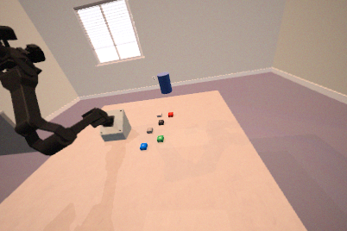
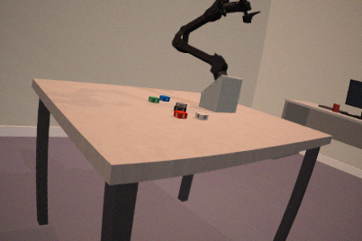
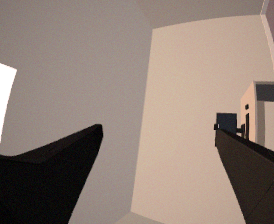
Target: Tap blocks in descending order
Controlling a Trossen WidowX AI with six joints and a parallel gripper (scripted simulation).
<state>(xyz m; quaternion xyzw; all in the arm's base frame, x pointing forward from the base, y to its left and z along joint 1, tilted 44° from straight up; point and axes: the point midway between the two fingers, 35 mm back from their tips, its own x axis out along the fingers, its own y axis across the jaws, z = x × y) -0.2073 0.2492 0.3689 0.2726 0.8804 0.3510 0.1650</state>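
Right now my gripper tip is 560 mm above the green block, 530 mm short of it and 10 mm to the left of it. Also, from my gripper tip: blue block 560 mm below, 440 mm ahead, 60 mm to the right; grey block 560 mm below, 440 mm ahead, 70 mm to the left; black block 560 mm below, 500 mm ahead, 140 mm to the left.
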